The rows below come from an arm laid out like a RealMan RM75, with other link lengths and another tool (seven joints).
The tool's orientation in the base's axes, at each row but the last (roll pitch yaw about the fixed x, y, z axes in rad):
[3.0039 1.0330 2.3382]
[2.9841 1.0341 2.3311]
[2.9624 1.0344 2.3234]
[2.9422 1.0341 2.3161]
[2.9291 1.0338 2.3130]
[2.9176 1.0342 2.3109]
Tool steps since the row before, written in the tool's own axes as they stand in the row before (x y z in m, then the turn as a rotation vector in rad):
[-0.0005 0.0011 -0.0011 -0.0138 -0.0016 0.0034]
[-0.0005 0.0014 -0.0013 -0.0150 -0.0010 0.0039]
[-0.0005 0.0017 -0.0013 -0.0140 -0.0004 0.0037]
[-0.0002 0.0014 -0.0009 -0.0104 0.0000 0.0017]
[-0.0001 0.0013 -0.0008 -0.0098 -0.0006 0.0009]
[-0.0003 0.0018 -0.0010 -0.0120 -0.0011 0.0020]
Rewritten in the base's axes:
[0.0001 0.0012 0.0011 0.0062 -0.0081 0.0100]
[0.0001 0.0016 0.0012 0.0074 -0.0083 0.0108]
[0.0003 0.0018 0.0012 0.0073 -0.0074 0.0101]
[0.0003 0.0015 0.0008 0.0048 -0.0047 0.0081]
[0.0002 0.0014 0.0006 0.0037 -0.0046 0.0079]
[0.0004 0.0018 0.0010 0.0049 -0.0063 0.0092]

